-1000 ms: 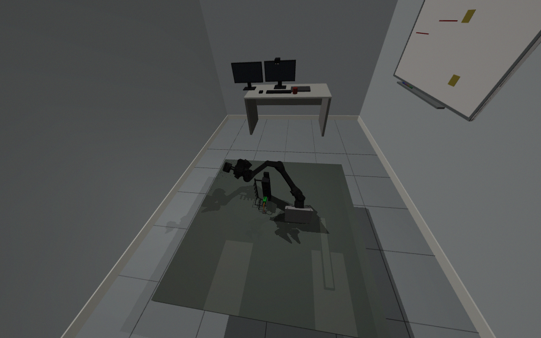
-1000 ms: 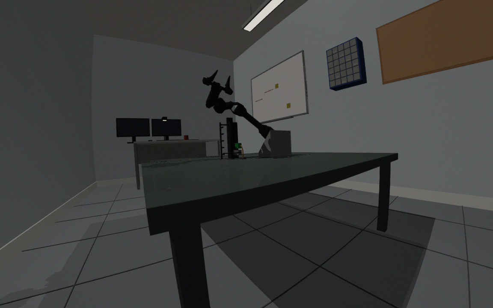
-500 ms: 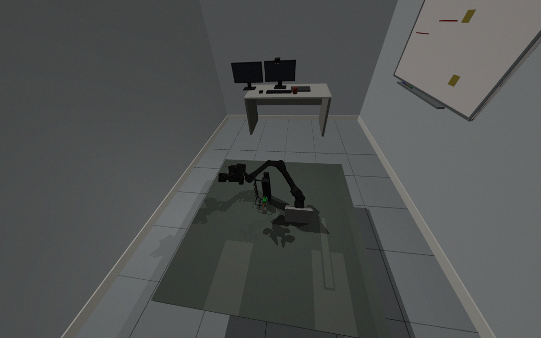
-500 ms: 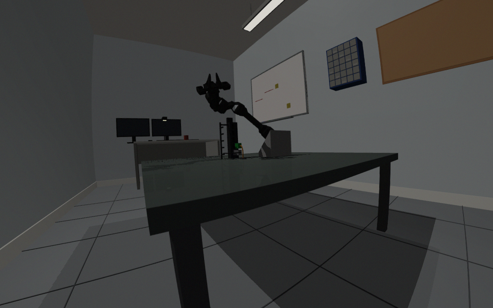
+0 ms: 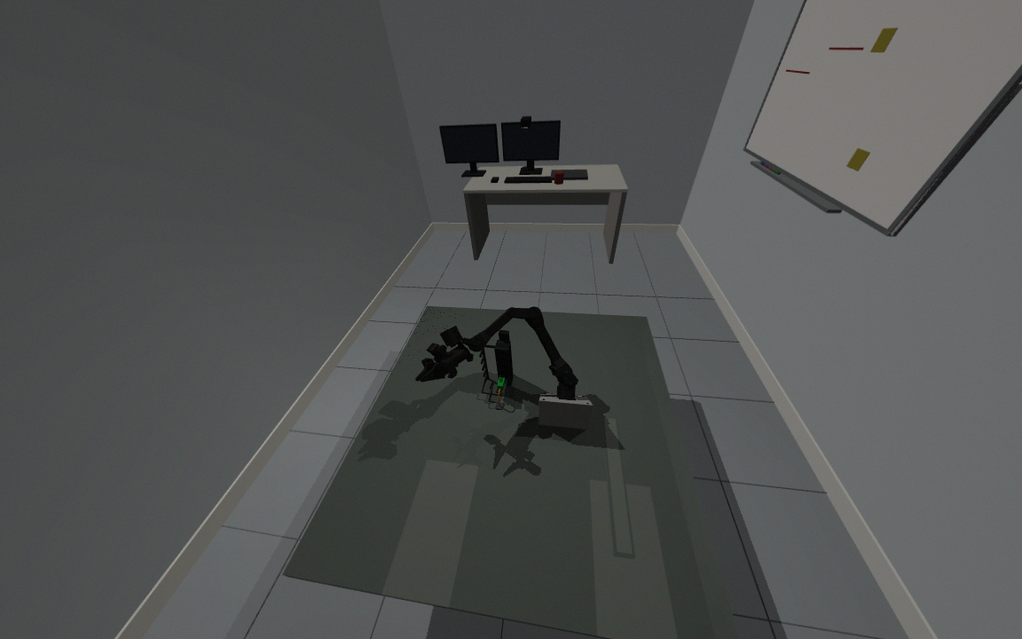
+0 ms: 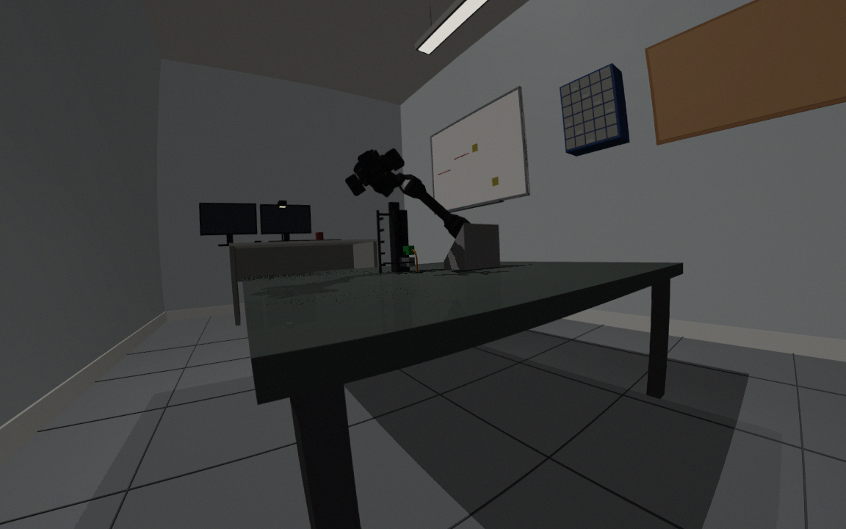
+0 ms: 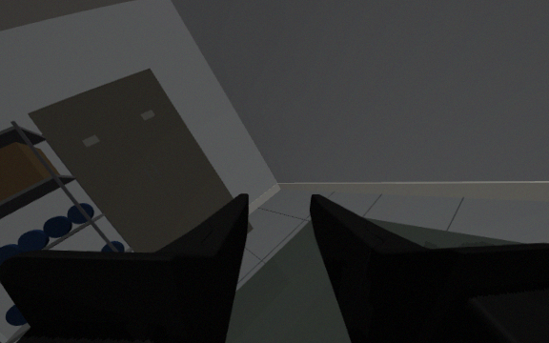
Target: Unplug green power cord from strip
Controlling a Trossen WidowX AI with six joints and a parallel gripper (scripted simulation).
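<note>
Right now the green plug is 25 cm behind my gripper tip, 20 cm to the right of it and 25 cm below it.
</note>
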